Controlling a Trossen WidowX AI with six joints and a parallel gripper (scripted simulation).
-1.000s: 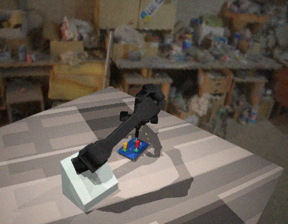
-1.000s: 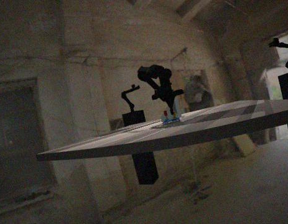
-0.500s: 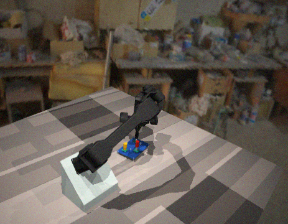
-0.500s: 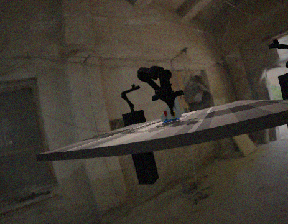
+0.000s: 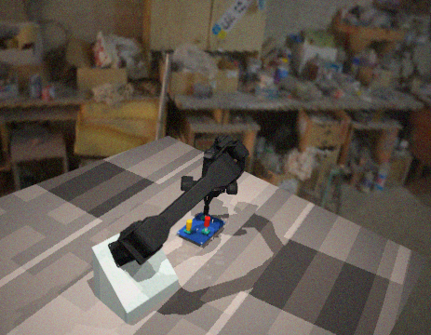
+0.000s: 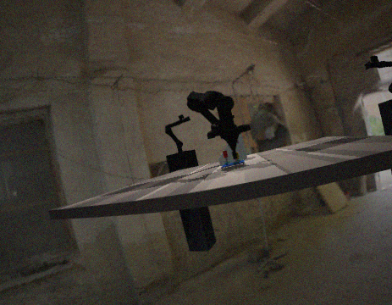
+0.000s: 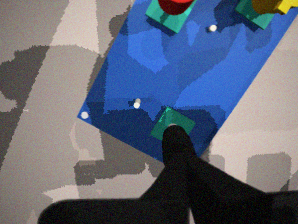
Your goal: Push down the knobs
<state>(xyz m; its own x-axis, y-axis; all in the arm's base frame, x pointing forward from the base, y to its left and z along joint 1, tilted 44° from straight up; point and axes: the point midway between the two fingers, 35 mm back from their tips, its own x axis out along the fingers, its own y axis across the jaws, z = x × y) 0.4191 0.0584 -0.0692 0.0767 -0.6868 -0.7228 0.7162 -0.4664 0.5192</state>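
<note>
The yellow knob is 10 cm behind my gripper tip, 2 cm to the right of it and 2 cm below it. The rest, counted from my gripper tip: black knob 2 cm below.
</note>
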